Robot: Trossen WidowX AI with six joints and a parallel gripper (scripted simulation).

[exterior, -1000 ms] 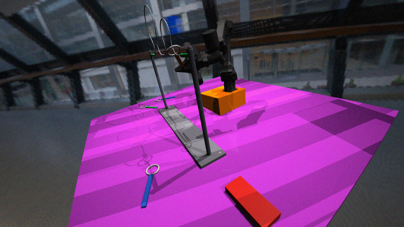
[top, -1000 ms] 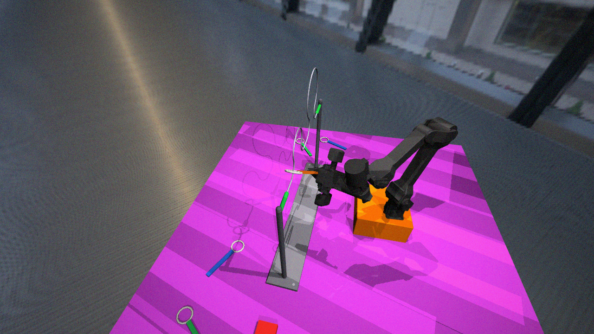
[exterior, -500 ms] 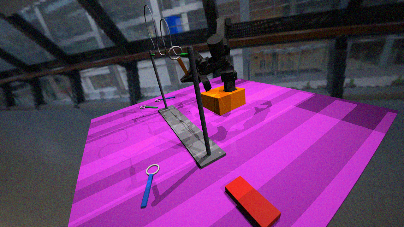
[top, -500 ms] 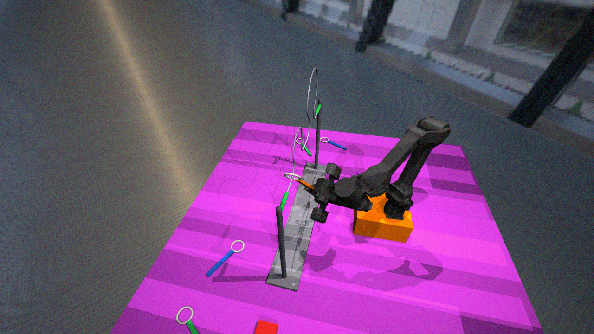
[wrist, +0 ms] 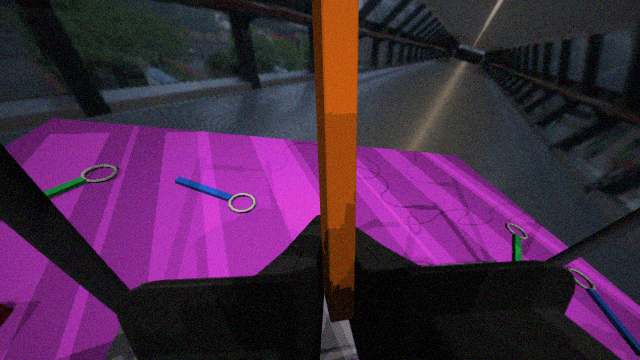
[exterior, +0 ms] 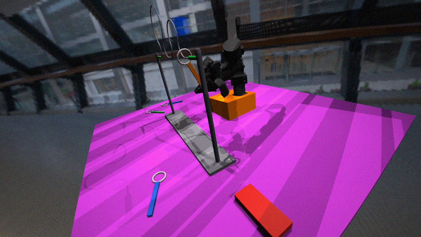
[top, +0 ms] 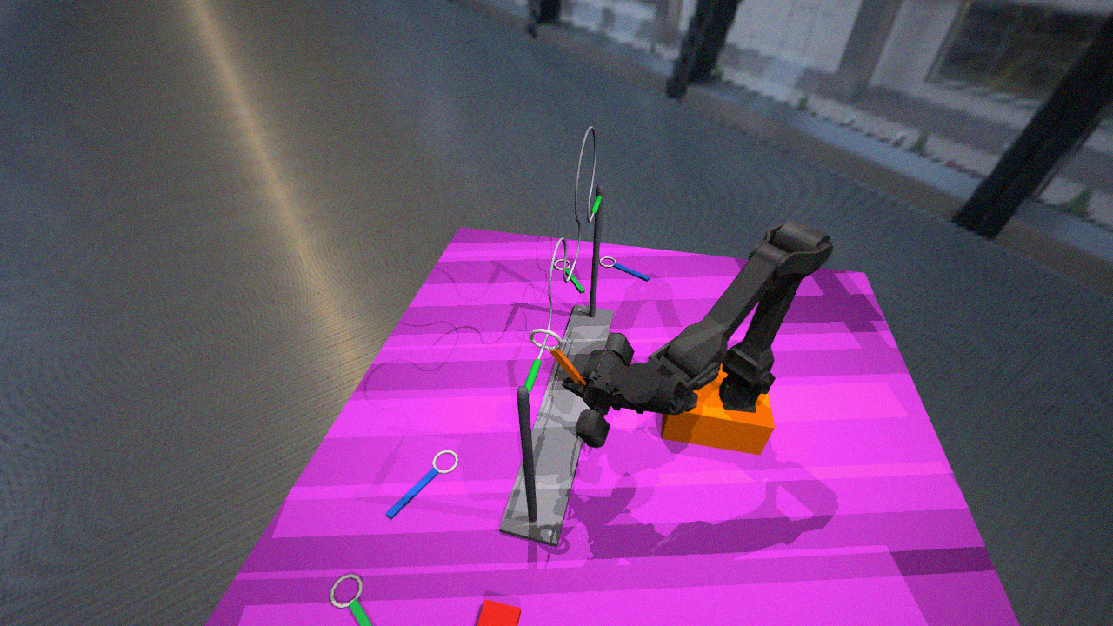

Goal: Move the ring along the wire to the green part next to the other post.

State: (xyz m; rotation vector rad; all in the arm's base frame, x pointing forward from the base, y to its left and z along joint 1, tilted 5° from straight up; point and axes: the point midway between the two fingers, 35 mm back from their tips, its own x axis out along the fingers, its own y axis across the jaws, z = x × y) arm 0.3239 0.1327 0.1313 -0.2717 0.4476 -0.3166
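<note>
My gripper tip is 10 cm below the ring with orange handle, 2 cm to the right of it and 1 cm short of it. The rest, counted from my gripper tip: red block: 36 cm to the left, 23 cm below, 8 cm ahead; then ring with blue handle: 26 cm ahead, 24 cm below, 8 cm to the left.
</note>
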